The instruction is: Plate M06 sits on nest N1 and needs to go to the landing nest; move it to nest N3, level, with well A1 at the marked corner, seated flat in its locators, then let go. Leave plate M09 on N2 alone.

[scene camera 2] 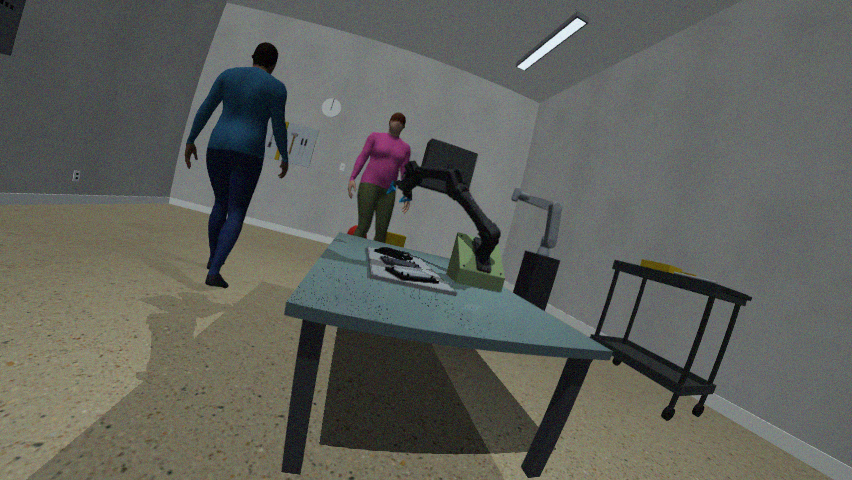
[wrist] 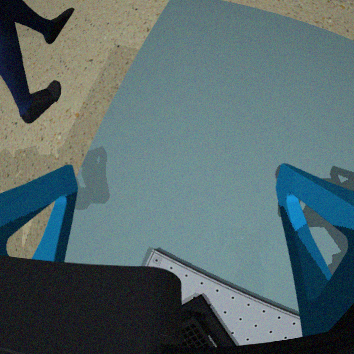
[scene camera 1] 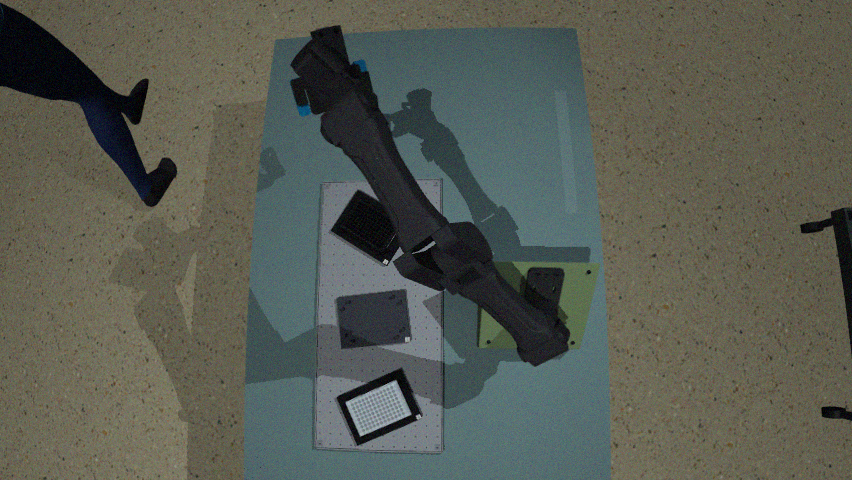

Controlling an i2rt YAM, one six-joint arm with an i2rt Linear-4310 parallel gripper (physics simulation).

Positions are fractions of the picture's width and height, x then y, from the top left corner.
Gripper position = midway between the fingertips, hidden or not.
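Note:
Gripper (scene camera 1: 0.38, 0.17), (wrist: 0.50, 0.50): open, holding nothing, visible in the wrist view too.

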